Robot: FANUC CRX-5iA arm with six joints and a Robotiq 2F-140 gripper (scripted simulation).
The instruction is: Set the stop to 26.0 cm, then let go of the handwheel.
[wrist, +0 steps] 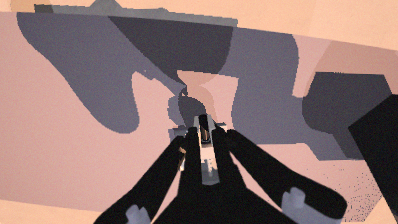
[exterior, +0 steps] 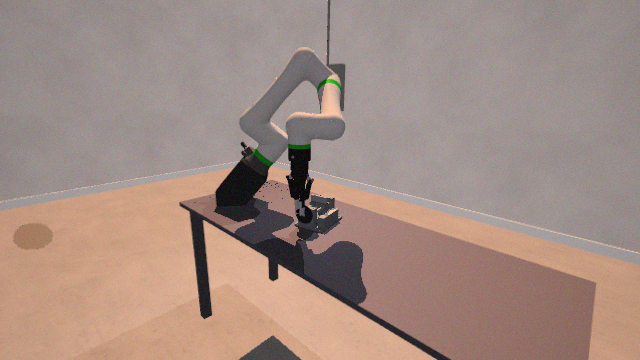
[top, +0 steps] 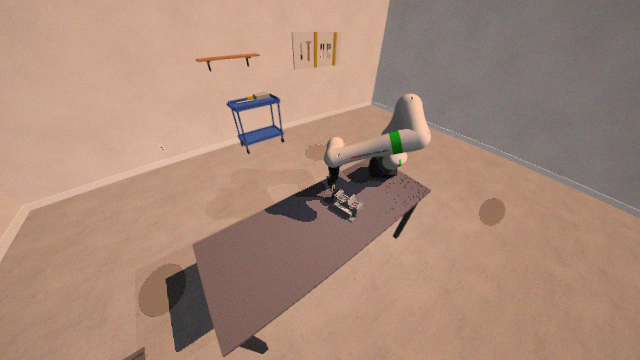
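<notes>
My hand is 2 cm to the right of the handwheel, 2 cm above it and 1 cm past it. Round my hand: grey stop fixture (16 cm to the left, 4 cm behind, 3 cm below).
</notes>
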